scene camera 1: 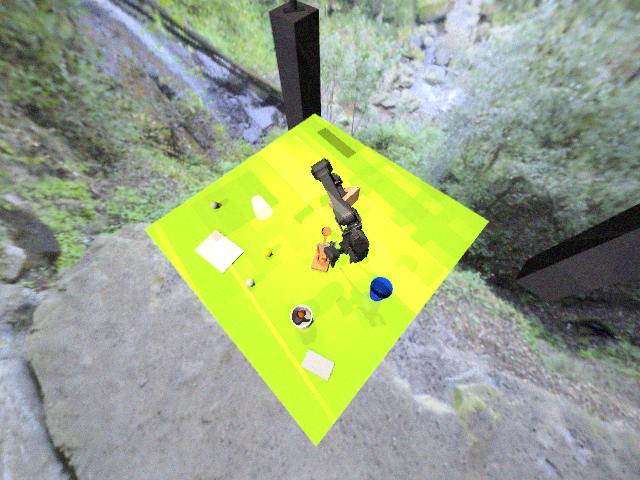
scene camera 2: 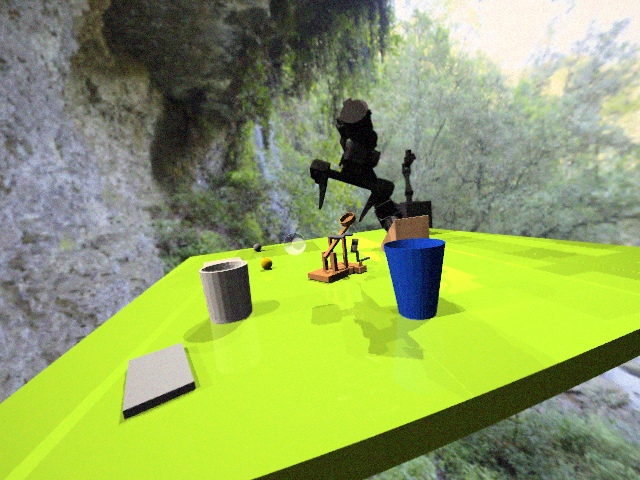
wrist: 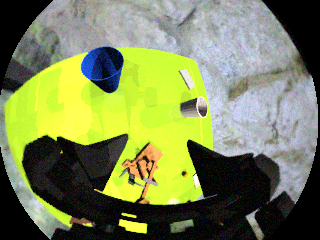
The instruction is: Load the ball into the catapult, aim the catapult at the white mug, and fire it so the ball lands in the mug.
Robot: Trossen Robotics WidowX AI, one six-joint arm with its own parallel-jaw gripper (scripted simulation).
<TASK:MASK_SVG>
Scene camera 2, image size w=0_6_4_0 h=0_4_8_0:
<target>gripper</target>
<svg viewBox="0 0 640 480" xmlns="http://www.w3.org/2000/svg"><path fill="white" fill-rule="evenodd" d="M314 159L310 166L310 174L315 183L319 184L320 210L323 205L328 178L372 191L359 222L361 222L376 202L388 201L393 194L394 182L379 177L376 183L365 179L369 166L373 168L377 166L381 152L376 150L370 151L360 146L348 145L339 163L339 166L343 165L341 172L330 169L330 162Z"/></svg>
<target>wooden catapult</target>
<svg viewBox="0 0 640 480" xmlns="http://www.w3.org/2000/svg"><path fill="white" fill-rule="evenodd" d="M353 212L348 212L339 219L344 227L338 235L328 235L329 248L327 251L321 252L323 268L307 273L309 279L330 283L353 272L362 273L367 271L367 265L363 265L362 261L368 260L370 257L359 260L359 250L357 250L359 239L352 238L350 250L351 253L356 253L356 261L359 263L348 262L346 236L353 236L353 233L345 232L356 220ZM341 240L343 261L337 263L337 254L333 250Z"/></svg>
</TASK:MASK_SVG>
